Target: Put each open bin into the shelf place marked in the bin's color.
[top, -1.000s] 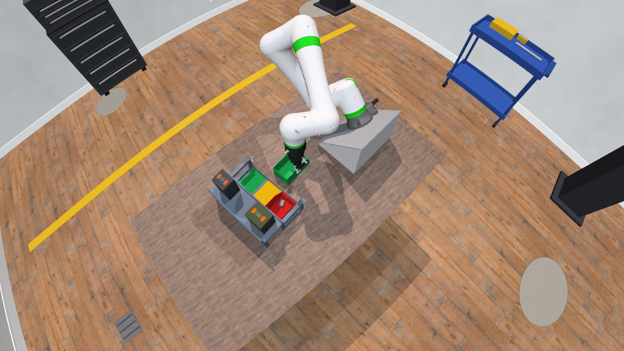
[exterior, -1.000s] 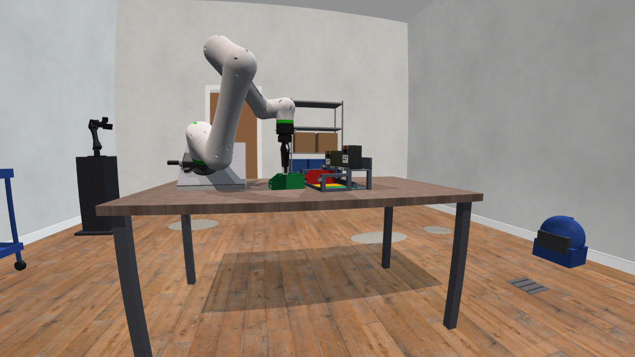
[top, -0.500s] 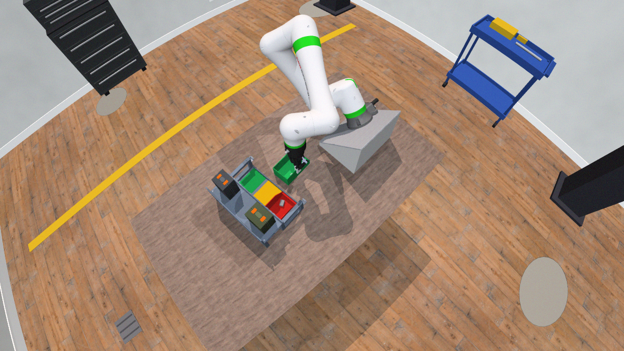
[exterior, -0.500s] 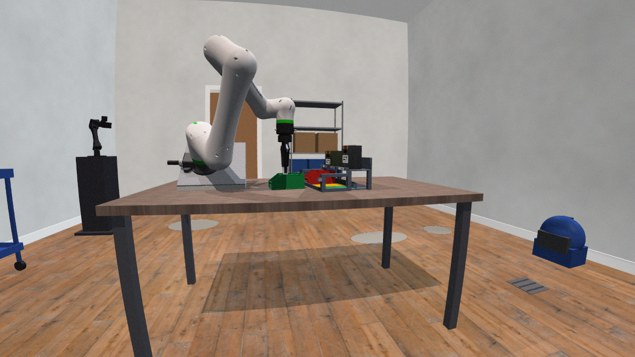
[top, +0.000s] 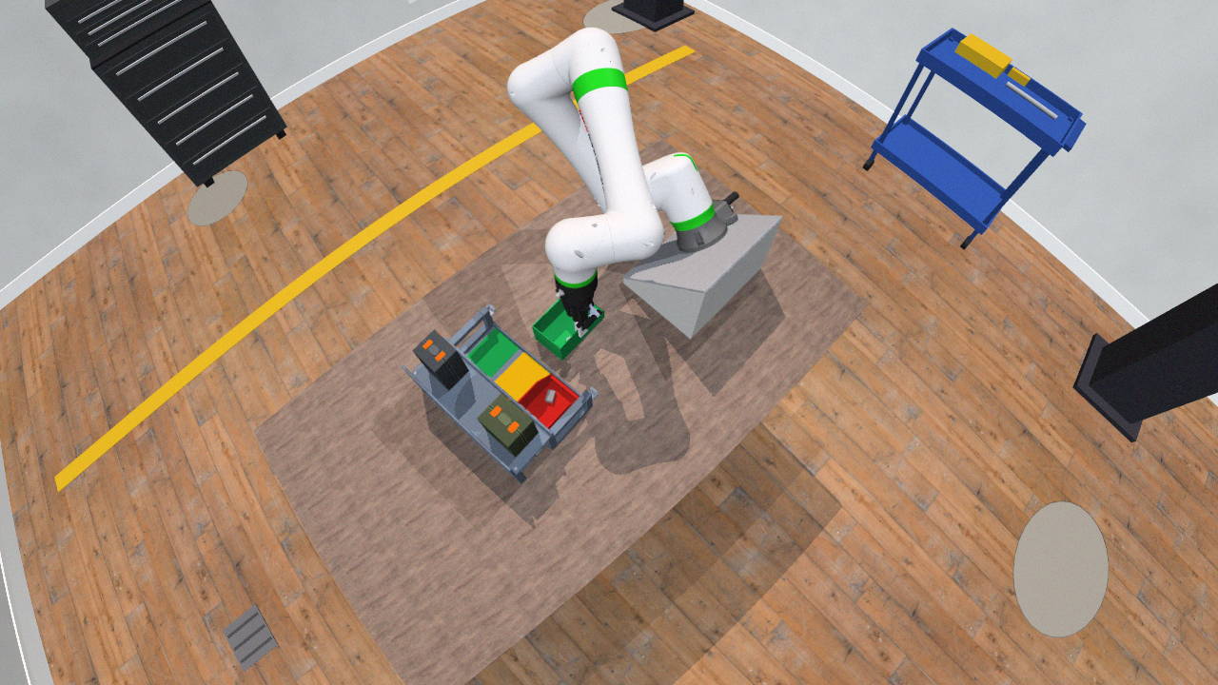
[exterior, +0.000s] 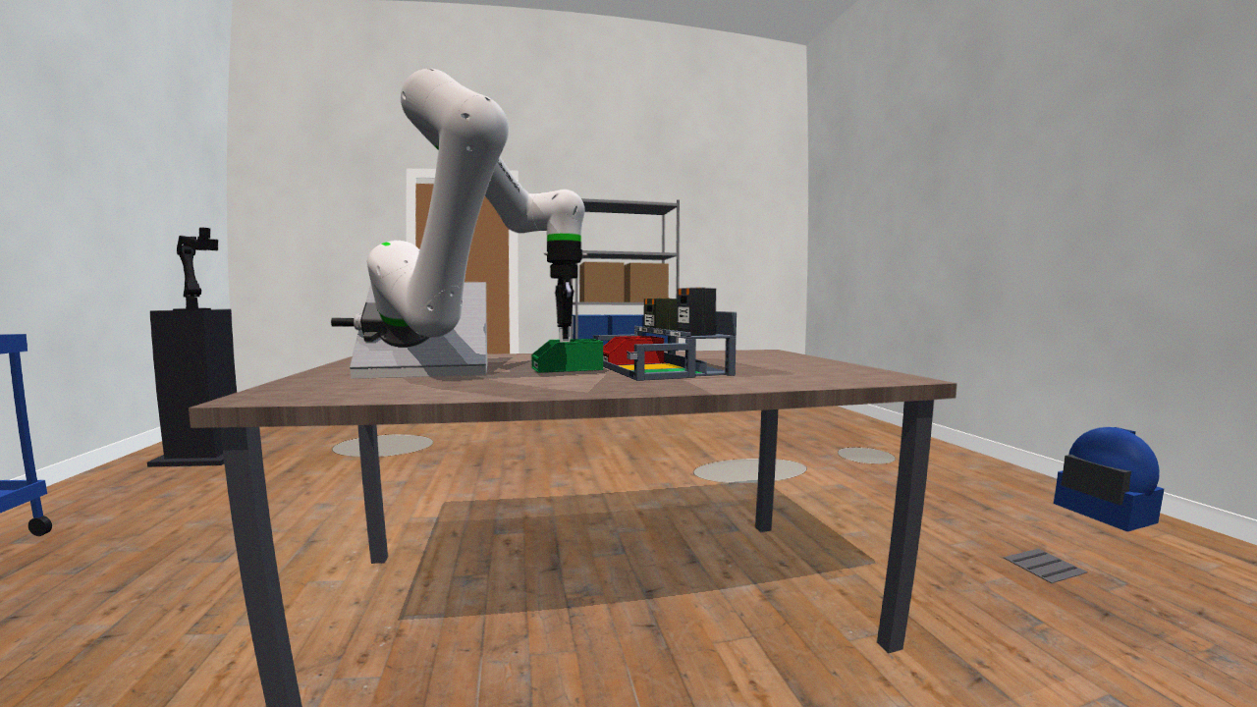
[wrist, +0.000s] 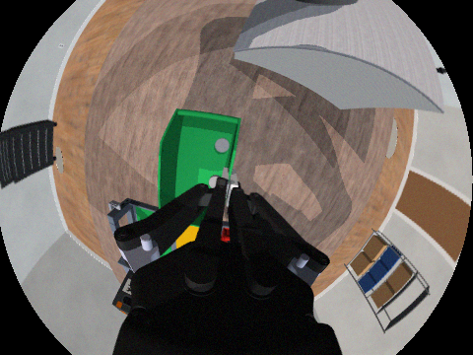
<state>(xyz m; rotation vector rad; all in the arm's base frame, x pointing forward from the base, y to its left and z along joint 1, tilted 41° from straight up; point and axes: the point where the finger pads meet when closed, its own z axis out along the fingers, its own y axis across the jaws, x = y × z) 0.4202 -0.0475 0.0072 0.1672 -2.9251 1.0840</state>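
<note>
My hand is 50 mm to the left of the green bin and 40 mm above it. From my hand the other things lie so: red bin 210 mm ahead, 90 mm to the left, 40 mm below.
</note>
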